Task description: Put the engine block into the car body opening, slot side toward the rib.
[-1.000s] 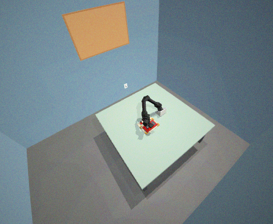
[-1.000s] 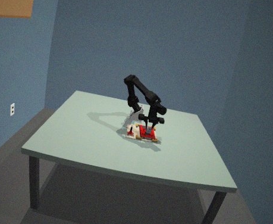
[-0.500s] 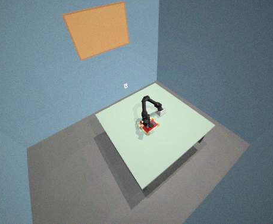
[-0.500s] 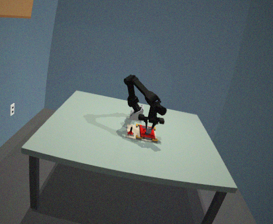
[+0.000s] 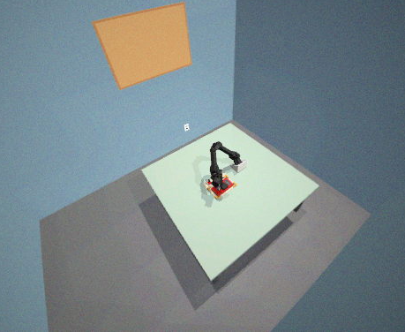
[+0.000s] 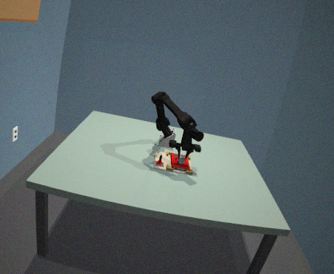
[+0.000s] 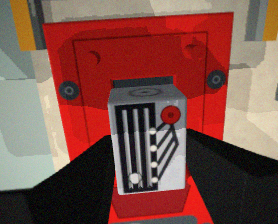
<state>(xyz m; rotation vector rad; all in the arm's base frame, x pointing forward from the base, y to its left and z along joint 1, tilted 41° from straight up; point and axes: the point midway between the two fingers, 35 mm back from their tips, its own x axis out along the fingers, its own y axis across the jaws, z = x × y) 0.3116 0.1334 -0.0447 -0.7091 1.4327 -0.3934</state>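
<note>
Now: gripper tip 30 mm past the pale base plate, 30 mm to the left of it and 40 mm above it. From my gripper tip the other things lie so: grey holder 40 mm ahead, 120 mm to the right, 20 mm below; grey engine block 10 mm below.
</note>
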